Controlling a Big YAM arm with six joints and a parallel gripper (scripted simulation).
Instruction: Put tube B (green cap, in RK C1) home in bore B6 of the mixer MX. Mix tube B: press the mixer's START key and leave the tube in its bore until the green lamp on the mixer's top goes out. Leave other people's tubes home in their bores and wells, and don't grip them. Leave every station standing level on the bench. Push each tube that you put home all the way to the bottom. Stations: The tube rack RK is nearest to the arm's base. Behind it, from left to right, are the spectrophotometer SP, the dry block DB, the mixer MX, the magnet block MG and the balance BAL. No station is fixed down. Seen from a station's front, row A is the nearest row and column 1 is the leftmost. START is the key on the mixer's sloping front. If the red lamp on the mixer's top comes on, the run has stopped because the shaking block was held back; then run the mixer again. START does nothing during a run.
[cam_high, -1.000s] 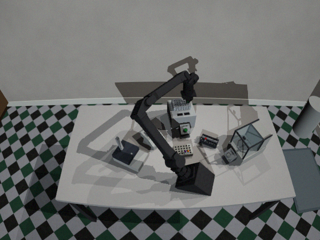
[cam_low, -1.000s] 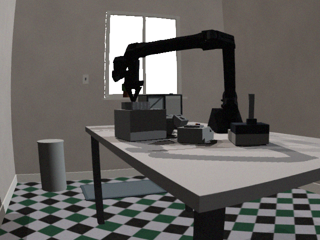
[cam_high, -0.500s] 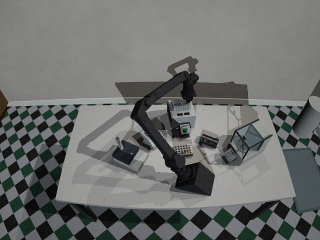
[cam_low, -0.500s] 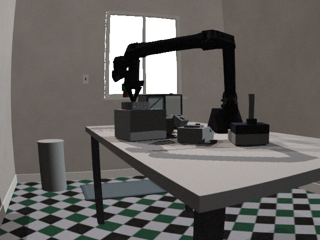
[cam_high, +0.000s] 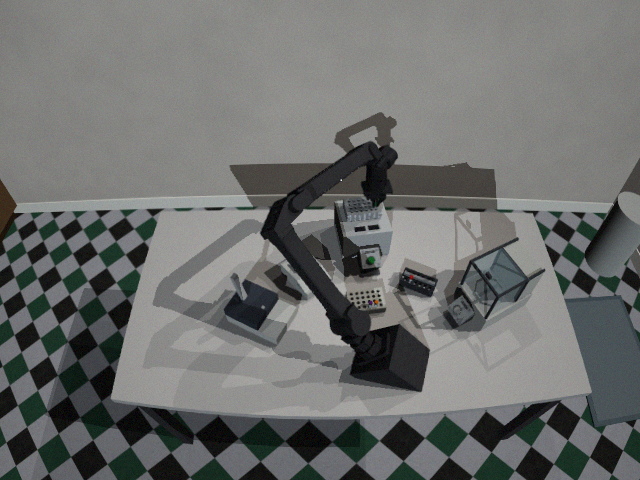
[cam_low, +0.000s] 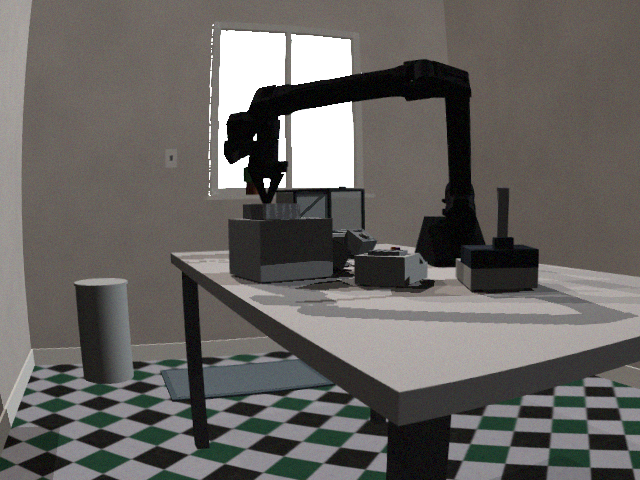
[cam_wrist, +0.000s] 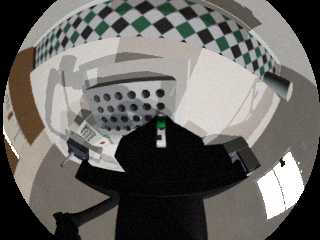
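My gripper is now 2 cm above the tube B. Round my hand: bore block (5 cm to the left, 3 cm below); green start key (17 cm behind, 11 cm below); magnet block MG (21 cm behind, 19 cm to the right, 16 cm below).
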